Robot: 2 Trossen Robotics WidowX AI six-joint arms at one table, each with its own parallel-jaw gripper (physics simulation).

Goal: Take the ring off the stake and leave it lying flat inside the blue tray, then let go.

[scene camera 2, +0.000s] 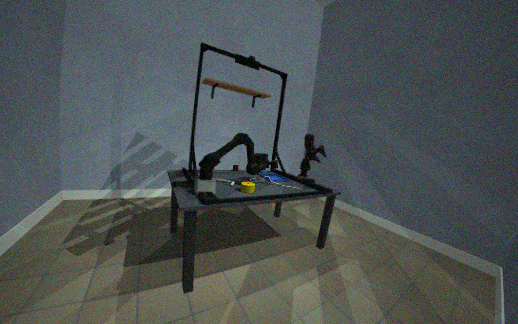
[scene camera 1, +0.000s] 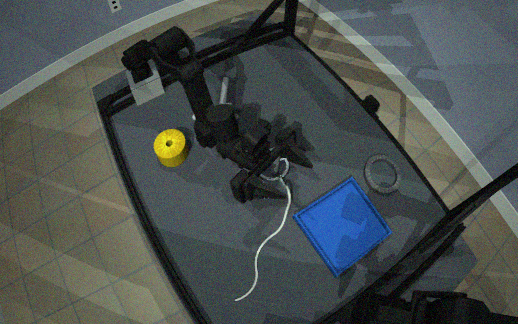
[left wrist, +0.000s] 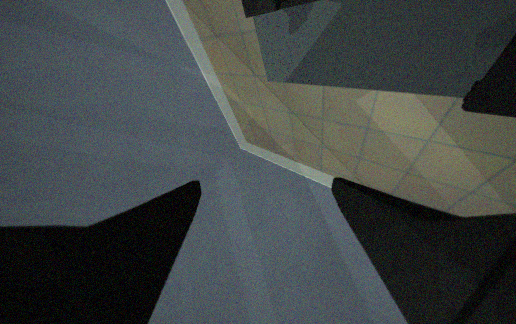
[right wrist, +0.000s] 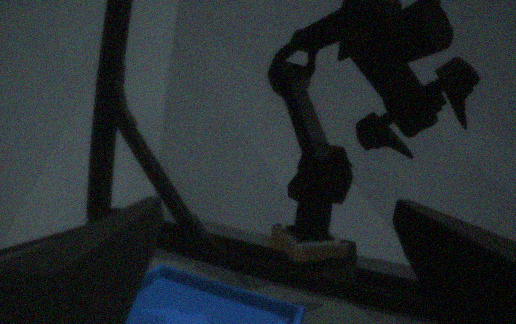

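Pixels of known places: left gripper, fingertip midpoint: (scene camera 2: 323, 159) (left wrist: 266, 185) (right wrist: 438, 143); right gripper, fingertip midpoint: (scene camera 2: 273, 160) (scene camera 1: 299, 181) (right wrist: 280, 210); left arm's base at its link origin: (scene camera 2: 303, 175) (right wrist: 309, 234); right arm's base at its link origin: (scene camera 2: 205, 178) (scene camera 1: 141, 73).
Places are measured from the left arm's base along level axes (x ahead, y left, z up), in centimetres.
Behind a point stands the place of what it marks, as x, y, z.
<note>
A pale loop (scene camera 1: 271, 178) @(40.9, -27.8, -3.2) shows partly beneath my right gripper in scene camera 1. Whether it is the ring or part of the white cord is unclear, and I cannot make out the stake. A separate grey ring (scene camera 1: 368, 173) @(16.6, -39.1, -3.2) lies flat on the table beside the blue tray (scene camera 1: 322, 225) @(24.6, -20.9, -4.1) (scene camera 2: 276, 178) @(16.4, -21.5, -4.5) (right wrist: 175, 306) @(13.1, -23.1, -4.0). No ring shows inside the tray. My right gripper (scene camera 1: 301, 181) @(33.7, -21.8, 13.4) (right wrist: 280, 210) @(33.7, -21.8, 13.4) is open, with nothing between its fingers, low near the pale loop. My left gripper (scene camera 2: 323, 152) @(9.5, 15.6, 18.6) (left wrist: 266, 185) @(9.5, 15.6, 18.6) (right wrist: 438, 143) @(9.5, 15.6, 18.6) is open and empty, raised beyond the tray.
A white cord (scene camera 1: 257, 257) @(36.5, -7.6, -4.2) winds across the table (scene camera 1: 190, 215) @(56.0, -11.1, -4.7). A yellow cylinder (scene camera 1: 170, 147) @(67.9, -24.3, 0.3) (scene camera 2: 247, 187) @(73.0, -23.5, -1.0) stands near one edge. A pale rod (scene camera 1: 224, 90) @(64.1, -49.2, -2.7) lies beside the right arm. A black frame and a wooden shelf (scene camera 2: 236, 88) rise above the table.
</note>
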